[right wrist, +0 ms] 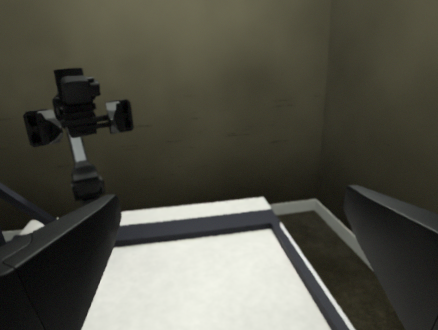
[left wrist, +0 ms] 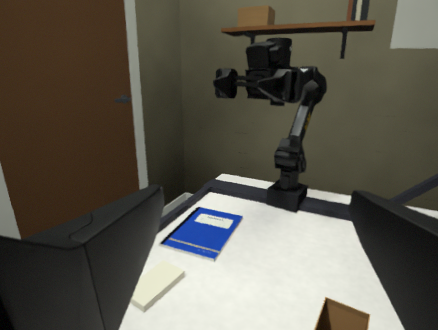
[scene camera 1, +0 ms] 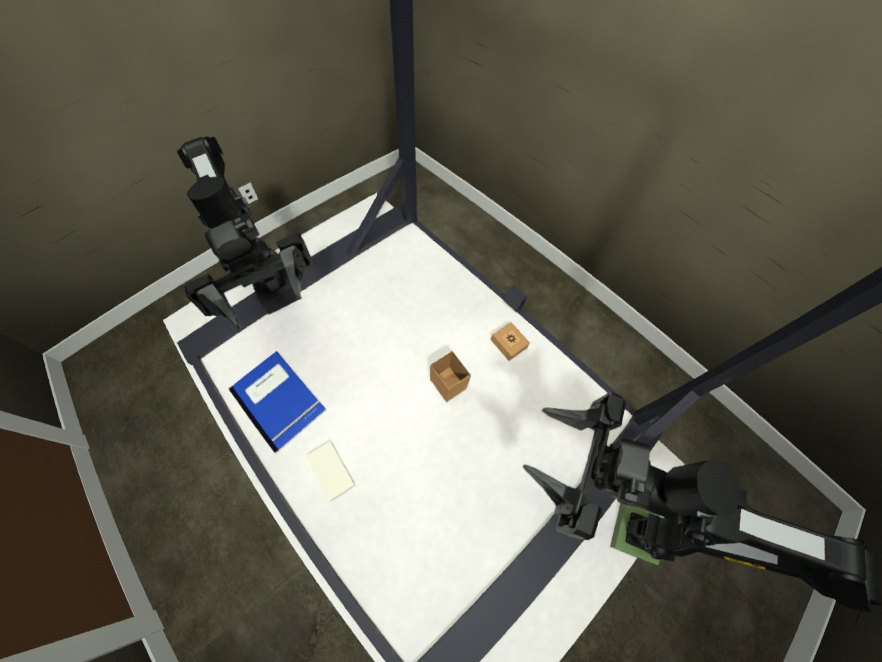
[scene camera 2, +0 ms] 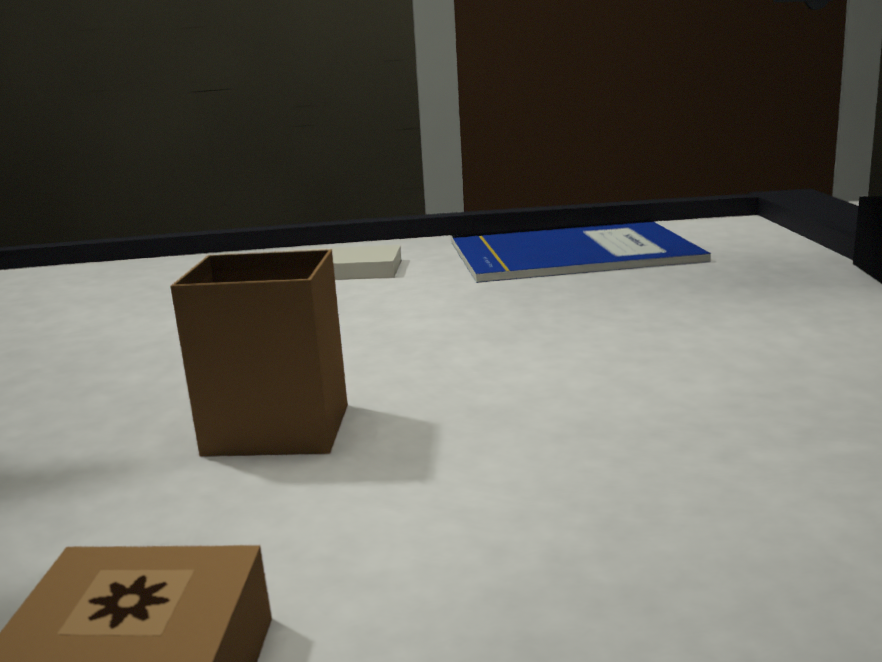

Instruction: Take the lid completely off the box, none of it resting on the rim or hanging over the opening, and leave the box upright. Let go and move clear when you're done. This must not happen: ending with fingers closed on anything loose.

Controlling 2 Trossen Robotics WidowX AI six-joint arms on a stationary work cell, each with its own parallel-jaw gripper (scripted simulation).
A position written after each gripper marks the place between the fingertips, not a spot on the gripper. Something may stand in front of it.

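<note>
Scene camera 1 shows the right gripper (scene camera 1: pixel 268 312) and the left gripper (scene camera 1: pixel 533 436), along with a lid (scene camera 1: pixel 509 340), a brown box (scene camera 1: pixel 450 377) and a cream notepad (scene camera 1: pixel 333 476). The notepad (scene camera 2: pixel 364 262) and the box (scene camera 2: pixel 263 361) are visible in scene camera 2 as well. In the left wrist view there are the left gripper (left wrist: pixel 256 198) and the notepad (left wrist: pixel 153 285). The right wrist view has a dark frame rail (right wrist: pixel 199 227) and the left gripper (right wrist: pixel 87 126); the notepad is out of frame in the right wrist view, and the box is out of frame in the right wrist view too.
</note>
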